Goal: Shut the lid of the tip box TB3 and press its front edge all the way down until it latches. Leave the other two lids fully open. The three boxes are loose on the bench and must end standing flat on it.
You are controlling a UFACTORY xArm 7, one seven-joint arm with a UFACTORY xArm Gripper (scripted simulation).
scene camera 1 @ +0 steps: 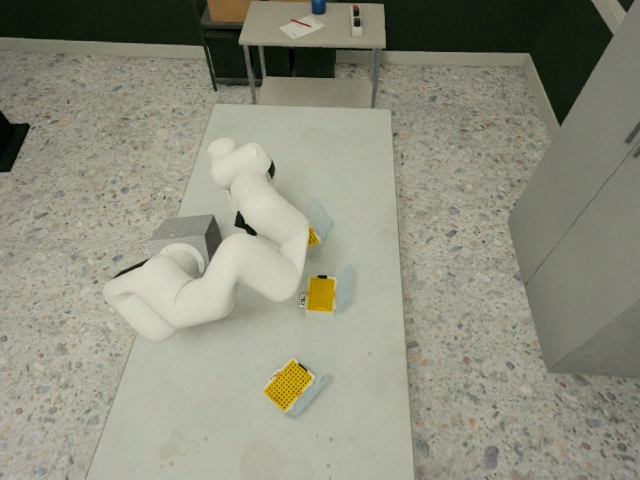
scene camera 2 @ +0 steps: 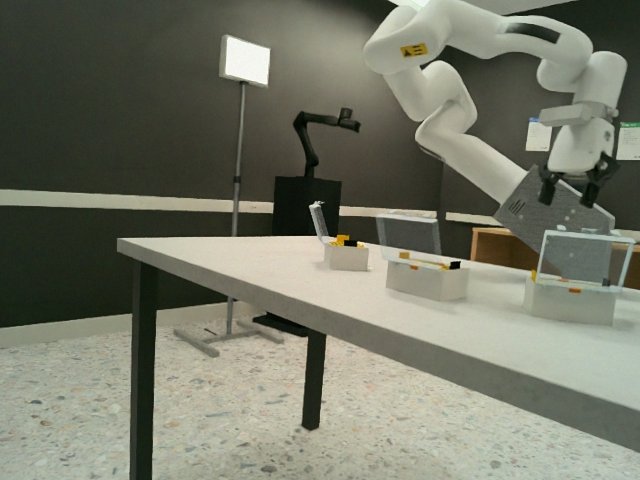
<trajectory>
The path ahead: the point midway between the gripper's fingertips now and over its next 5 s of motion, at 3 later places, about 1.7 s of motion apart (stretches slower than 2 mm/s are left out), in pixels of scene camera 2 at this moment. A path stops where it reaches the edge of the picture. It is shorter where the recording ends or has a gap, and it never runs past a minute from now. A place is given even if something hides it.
My gripper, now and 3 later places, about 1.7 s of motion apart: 565, 205; 572, 280; 583, 209; 588, 209
</trajectory>
